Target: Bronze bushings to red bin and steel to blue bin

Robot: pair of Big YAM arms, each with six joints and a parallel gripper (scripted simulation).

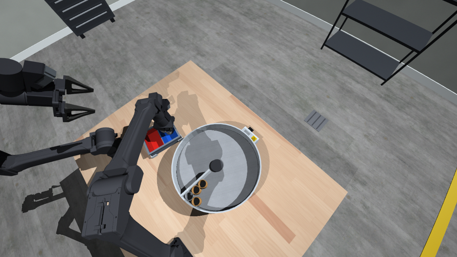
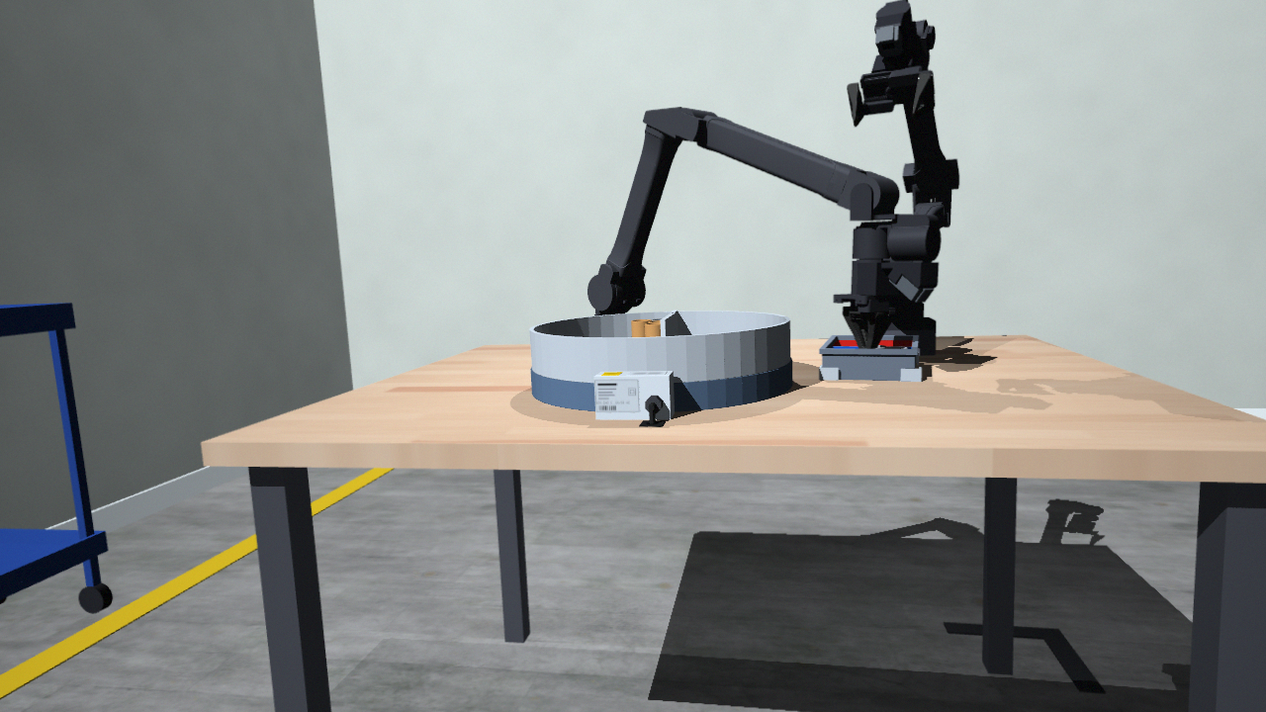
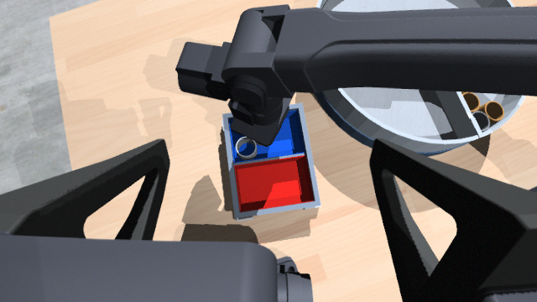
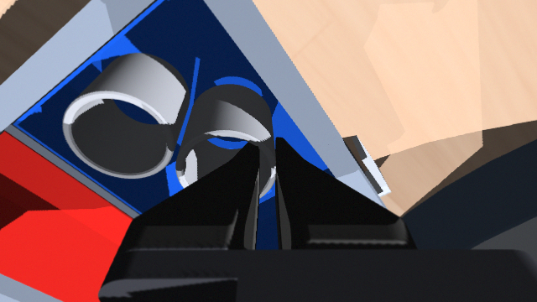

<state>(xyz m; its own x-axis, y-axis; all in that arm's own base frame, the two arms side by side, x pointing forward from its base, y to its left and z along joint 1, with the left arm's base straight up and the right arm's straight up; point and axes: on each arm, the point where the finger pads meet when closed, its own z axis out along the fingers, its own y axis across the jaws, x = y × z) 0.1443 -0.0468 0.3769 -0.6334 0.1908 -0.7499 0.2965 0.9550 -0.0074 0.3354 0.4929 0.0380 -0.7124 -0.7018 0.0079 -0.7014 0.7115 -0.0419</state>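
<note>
Now: the blue bin 2 cm behind my right hand and 3 cm below it. From my right hand the other things lie so: red bin 11 cm behind, 1 cm to the left, 3 cm below; then grey tray 6 cm behind, 1 cm to the left, 2 cm below.
</note>
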